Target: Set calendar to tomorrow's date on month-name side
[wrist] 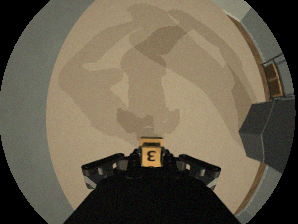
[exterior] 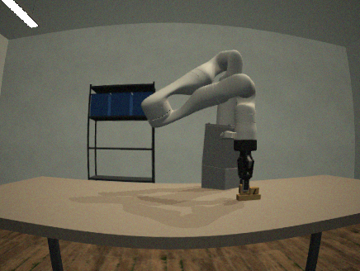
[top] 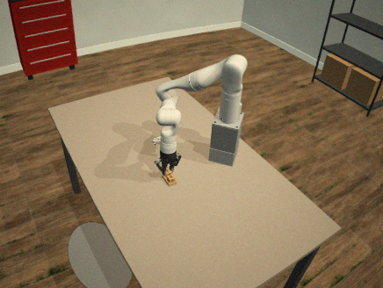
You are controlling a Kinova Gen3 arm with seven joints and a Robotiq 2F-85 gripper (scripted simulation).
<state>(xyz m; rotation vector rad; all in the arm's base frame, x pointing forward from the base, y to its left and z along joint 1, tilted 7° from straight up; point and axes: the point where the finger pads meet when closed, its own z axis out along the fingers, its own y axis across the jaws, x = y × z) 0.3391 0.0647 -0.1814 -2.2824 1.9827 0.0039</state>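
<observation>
My gripper is now 2 cm to the right of the wooden calendar tray and 4 cm above it.
</observation>
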